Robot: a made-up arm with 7 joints. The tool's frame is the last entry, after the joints. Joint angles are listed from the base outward. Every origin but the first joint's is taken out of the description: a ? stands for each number. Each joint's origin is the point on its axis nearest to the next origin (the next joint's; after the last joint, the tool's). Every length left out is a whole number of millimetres.
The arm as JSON. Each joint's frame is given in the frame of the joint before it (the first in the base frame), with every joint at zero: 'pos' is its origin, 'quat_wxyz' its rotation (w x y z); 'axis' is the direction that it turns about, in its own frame. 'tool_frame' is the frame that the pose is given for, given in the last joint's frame.
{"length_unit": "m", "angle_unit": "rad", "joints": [
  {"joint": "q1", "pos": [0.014, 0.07, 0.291], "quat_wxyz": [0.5, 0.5, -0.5, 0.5], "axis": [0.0, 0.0, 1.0]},
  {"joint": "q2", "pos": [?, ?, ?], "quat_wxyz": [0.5, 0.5, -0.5, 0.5], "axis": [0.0, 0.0, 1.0]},
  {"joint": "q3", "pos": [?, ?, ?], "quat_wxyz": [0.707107, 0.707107, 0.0, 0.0], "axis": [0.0, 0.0, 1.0]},
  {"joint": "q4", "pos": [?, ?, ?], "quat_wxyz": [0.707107, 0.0, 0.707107, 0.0], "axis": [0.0, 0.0, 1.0]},
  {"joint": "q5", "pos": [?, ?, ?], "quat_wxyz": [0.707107, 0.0, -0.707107, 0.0], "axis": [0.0, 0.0, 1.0]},
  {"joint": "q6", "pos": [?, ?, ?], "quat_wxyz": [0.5, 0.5, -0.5, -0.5], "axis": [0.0, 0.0, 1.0]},
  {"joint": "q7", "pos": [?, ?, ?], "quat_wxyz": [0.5, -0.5, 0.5, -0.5], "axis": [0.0, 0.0, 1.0]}
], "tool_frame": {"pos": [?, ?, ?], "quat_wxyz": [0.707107, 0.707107, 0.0, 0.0]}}
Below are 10 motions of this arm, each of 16 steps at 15 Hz.
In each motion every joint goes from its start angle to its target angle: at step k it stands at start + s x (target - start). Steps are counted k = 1, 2, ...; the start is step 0. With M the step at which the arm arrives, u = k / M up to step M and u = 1 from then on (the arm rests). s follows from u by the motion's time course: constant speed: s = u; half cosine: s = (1 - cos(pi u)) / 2; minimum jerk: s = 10 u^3 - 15 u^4 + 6 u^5.
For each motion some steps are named. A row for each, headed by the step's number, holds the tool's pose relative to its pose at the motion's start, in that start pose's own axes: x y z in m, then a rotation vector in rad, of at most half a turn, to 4 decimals.
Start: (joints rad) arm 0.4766 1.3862 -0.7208 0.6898 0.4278 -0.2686 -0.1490
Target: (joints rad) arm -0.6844 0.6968 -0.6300 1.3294 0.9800 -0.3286 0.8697
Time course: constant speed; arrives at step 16
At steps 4, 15, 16:
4: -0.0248 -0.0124 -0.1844 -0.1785 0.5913 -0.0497
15: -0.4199 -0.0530 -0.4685 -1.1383 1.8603 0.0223
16: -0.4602 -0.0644 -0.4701 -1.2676 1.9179 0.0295

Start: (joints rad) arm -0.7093 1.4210 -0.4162 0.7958 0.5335 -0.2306 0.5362
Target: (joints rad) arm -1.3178 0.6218 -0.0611 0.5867 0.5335 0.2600 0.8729
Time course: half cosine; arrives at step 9
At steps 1, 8, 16:
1: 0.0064 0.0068 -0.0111 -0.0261 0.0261 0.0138
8: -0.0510 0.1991 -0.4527 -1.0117 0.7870 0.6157
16: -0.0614 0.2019 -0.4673 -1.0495 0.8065 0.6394

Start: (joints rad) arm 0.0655 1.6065 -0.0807 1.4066 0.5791 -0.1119 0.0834
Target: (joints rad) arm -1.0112 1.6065 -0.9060 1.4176 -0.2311 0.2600 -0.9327
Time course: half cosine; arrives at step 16
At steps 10, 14, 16:
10: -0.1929 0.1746 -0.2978 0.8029 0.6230 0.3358
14: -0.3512 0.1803 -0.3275 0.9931 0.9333 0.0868
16: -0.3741 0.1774 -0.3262 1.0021 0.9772 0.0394

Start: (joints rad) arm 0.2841 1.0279 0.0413 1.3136 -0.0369 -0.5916 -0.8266
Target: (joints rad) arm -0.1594 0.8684 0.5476 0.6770 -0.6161 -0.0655 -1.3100
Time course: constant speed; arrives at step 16
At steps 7, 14, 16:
7: -0.0878 0.0701 0.0947 0.5878 -0.0941 0.2545
14: -0.1939 0.0860 0.2018 1.2140 -0.0744 0.3937
16: -0.2245 0.0800 0.2325 1.3927 -0.0401 0.4074

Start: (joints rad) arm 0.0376 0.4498 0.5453 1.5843 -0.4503 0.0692 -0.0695
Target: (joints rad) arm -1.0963 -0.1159 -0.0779 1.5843 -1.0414 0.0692 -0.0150
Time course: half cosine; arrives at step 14
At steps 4, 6, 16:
4: -0.0558 0.0328 -0.0918 0.1316 0.2852 0.0912
6: -0.1455 0.0636 -0.1676 0.2422 0.5844 0.1784
16: -0.4912 0.0543 -0.2339 0.3569 1.4138 0.4115

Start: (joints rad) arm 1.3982 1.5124 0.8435 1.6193 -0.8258 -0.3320 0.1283
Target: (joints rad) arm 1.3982 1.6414 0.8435 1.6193 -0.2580 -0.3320 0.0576
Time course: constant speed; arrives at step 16
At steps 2, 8, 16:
2: 0.0014 0.0020 0.0046 -0.0528 -0.0362 -0.0155
8: 0.0062 0.0071 0.0173 -0.2129 -0.1411 -0.0627
16: 0.0137 0.0121 0.0322 -0.4310 -0.2705 -0.1262

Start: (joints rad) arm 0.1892 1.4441 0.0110 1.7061 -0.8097 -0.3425 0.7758
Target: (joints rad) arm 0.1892 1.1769 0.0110 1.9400 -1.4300 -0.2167 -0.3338
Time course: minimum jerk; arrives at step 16
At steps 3, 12, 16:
3: -0.0015 -0.0044 0.0038 0.0144 -0.0573 0.0132
12: -0.0550 -0.0868 0.0504 0.3520 -1.0930 0.1730
16: -0.0635 -0.0971 0.0526 0.4061 -1.2208 0.1828

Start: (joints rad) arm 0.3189 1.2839 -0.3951 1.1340 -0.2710 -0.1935 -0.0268
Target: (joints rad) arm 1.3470 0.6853 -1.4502 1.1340 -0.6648 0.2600 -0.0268
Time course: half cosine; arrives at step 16
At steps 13, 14, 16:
13: 0.1121 -0.3577 0.0355 0.4372 -0.2344 -0.2707
14: 0.1104 -0.3774 0.0438 0.4811 -0.2680 -0.2812
16: 0.1084 -0.3933 0.0506 0.5184 -0.2972 -0.2888

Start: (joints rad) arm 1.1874 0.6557 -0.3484 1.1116 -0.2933 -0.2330 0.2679
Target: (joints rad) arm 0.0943 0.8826 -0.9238 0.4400 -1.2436 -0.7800 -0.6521
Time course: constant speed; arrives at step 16
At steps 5, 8, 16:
5: -0.0843 0.0965 -0.1844 0.2491 0.3661 0.1444
8: -0.1828 0.1322 -0.2756 0.3442 0.6475 0.1209
16: -0.5385 0.1328 -0.3499 0.1922 1.4997 -0.1308

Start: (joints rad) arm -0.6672 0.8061 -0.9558 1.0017 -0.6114 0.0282 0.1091
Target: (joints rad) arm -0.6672 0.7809 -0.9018 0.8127 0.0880 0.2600 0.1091
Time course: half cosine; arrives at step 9
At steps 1, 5, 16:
1: 0.0001 0.0031 -0.0017 -0.0234 0.0026 0.0093
5: -0.0034 0.0544 -0.0400 -0.4554 0.0622 0.1852
16: -0.0107 0.0825 -0.0757 -0.7764 0.1190 0.3139

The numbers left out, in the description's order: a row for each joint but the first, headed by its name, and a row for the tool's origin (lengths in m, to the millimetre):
q2: 0.022 0.042 0.0
q3: 0.0 0.232 0.0
q4: -0.01 0.03 0.0
q5: 0.314 -0.011 0.0
q6: -0.023 -0.019 0.0
q7: 0.019 -0.026 0.0
tool: 0.03 -0.026 0.0

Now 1 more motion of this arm.
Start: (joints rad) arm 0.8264 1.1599 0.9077 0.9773 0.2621 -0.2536 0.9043
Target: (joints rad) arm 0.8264 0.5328 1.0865 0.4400 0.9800 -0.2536 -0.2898
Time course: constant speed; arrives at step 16
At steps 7, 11, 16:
7: -0.0865 0.1819 -0.1298 -0.6220 -0.7669 0.0965
11: -0.1394 0.2501 -0.2513 -0.9434 -1.2130 0.3204
16: -0.1983 0.2769 -0.4303 -1.2674 -1.7418 0.7841

